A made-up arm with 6 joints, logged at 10 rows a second.
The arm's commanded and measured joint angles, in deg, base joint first. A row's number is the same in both.
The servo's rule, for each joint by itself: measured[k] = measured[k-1] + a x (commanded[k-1-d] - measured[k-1]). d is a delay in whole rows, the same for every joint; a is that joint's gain. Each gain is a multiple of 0.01, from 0.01 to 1. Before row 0 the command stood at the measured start. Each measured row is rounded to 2 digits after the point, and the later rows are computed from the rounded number. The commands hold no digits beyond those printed.
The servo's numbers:
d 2
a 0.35 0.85 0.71 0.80 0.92 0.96
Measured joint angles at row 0: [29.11 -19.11 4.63 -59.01 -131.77 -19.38]
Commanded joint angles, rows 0 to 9: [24.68 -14.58 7.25 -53.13 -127.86 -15.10]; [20.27 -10.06 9.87 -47.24 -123.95 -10.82]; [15.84 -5.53 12.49 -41.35 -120.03 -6.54]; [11.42 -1.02 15.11 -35.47 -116.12 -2.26]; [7.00 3.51 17.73 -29.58 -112.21 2.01]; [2.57 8.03 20.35 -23.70 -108.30 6.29]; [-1.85 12.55 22.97 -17.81 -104.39 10.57]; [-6.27 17.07 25.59 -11.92 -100.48 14.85]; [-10.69 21.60 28.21 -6.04 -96.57 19.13]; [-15.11 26.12 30.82 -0.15 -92.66 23.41]
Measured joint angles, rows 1 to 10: [29.11 -19.11 4.63 -59.01 -131.77 -19.38]; [29.11 -19.11 4.63 -59.01 -131.77 -19.38]; [27.56 -15.26 6.49 -54.31 -128.17 -15.27]; [25.01 -10.84 8.89 -48.65 -124.29 -11.00]; [21.80 -6.33 11.45 -42.81 -120.37 -6.72]; [18.17 -1.82 14.05 -36.94 -116.46 -2.44]; [14.26 2.71 16.66 -31.05 -112.55 1.83]; [10.17 7.23 19.28 -25.17 -108.64 6.11]; [5.96 11.75 21.90 -19.28 -104.73 10.39]; [1.68 16.27 24.52 -13.39 -100.82 14.67]
